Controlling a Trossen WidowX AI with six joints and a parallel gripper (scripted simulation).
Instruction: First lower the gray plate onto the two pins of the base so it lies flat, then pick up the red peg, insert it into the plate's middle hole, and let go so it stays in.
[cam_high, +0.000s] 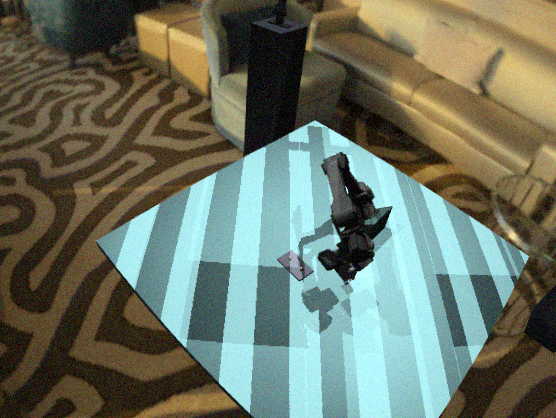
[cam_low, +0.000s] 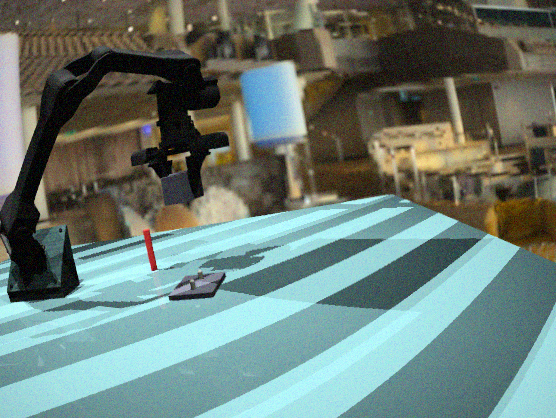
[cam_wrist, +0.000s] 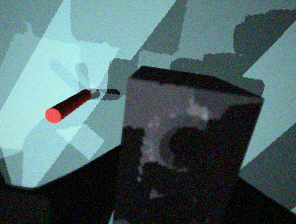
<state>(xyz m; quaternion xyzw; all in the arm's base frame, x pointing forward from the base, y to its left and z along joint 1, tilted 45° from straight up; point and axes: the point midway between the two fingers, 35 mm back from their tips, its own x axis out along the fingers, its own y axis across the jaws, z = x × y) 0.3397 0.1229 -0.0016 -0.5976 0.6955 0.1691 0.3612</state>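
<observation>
The flat base lies 17 cm to the right of my gripper tip, 12 cm below it and 2 cm ahead of it. From my gripper tip the other things lie so: gray plate: 3 cm above; red peg: 9 cm below, 9 cm behind, 2 cm to the left.
</observation>
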